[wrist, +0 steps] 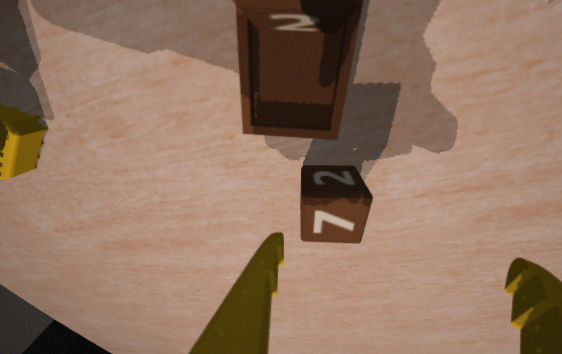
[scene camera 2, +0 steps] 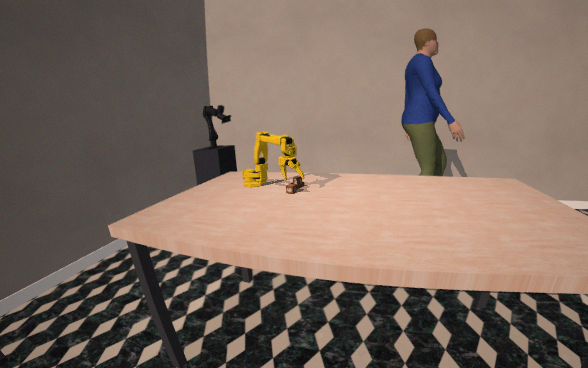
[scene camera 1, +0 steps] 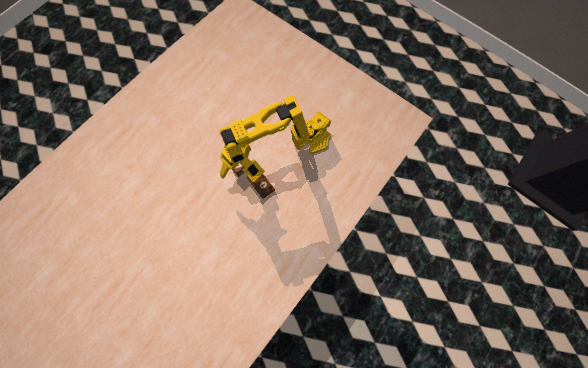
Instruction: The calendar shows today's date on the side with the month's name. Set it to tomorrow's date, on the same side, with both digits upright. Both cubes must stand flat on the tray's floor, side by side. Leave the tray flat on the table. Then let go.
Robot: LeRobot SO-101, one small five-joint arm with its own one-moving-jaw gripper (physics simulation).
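Places are measured from the arm's base along level axes (x ahead, y left, z up), in millimetres.
Pixels of known places: end effector, tool point: (wrist: 283,244) (scene camera 2: 286,179); arm's base, origin of the base link: (scene camera 2: 258,184) (scene camera 1: 308,142).
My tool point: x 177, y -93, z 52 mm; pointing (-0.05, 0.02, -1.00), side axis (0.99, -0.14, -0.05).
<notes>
Ahead of a thing's pixels: the offset from my tool point to its middle. Level surfaces: height alone.
The brown tray (scene camera 1: 254,184) (wrist: 292,132) lies on the table below the arm. One cube @[19 mm ahead, 85 mm left, 26 mm down] (scene camera 1: 263,185) (scene camera 2: 297,180) stands at its far end. In the wrist view that cube shows a 2, turned sideways, towards the tray's bare floor; in scene camera 1 its upper face shows what looks like a 0. A loose cube @[21 mm ahead, 11 mm right, 36 mm down] (scene camera 1: 238,169) (scene camera 2: 291,189) (wrist: 331,220) sits on the table off the tray's near end, with a sideways 7 on its lit face and a 2 on the shaded face towards the tray. My gripper (scene camera 2: 294,178) (wrist: 398,248) is open and empty, the loose cube beyond its tips, nearer the left jaw.
The table top @[52 mm down] (scene camera 1: 125,240) (scene camera 2: 400,225) extends well past the tray. The arm's yellow base (scene camera 1: 319,132) (scene camera 2: 255,177) stands near one table end; a yellow part (wrist: 22,145) shows at the wrist view's left edge. A person (scene camera 2: 425,100) and a black robot arm (scene camera 2: 211,125) are beyond the table.
</notes>
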